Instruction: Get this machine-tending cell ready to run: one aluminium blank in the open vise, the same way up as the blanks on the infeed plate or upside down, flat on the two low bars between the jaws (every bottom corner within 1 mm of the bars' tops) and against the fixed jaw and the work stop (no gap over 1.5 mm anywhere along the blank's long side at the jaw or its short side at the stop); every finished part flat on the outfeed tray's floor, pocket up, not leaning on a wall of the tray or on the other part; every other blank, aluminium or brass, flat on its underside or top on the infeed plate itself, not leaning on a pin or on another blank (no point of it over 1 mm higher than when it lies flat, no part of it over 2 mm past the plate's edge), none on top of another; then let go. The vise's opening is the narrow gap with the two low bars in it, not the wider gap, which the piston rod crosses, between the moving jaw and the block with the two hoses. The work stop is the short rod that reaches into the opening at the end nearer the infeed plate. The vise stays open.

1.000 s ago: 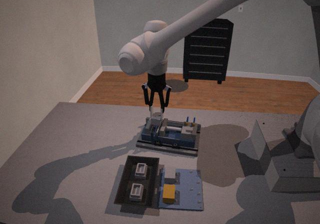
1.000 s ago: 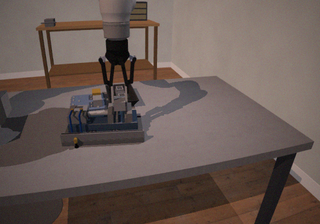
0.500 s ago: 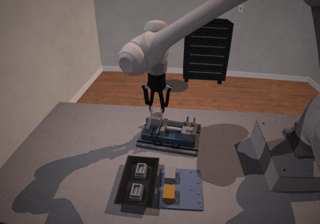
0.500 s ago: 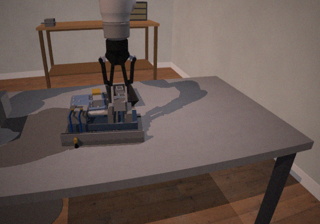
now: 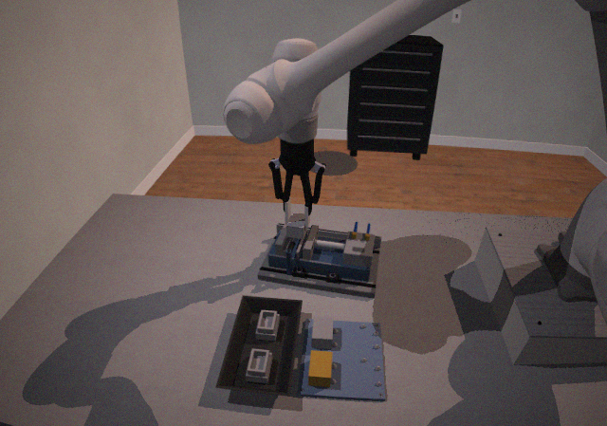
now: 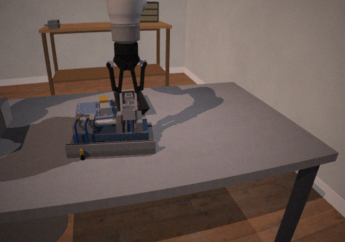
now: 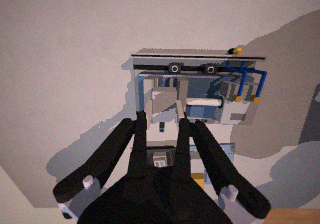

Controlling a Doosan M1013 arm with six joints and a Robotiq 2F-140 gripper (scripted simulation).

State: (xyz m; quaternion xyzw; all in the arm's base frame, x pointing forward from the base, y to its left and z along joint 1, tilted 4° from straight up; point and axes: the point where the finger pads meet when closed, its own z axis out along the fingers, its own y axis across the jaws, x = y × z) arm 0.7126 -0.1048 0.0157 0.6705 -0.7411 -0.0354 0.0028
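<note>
The blue vise lies 120 mm below my hand, 60 mm behind it and 10 mm to the left of it. Round my hand: brass blank (340 mm to the left, 130 mm below, 90 mm behind); aluminium blank (250 mm to the left, 130 mm below, 90 mm behind); infeed plate (300 mm to the left, 160 mm below, 130 mm behind).
</note>
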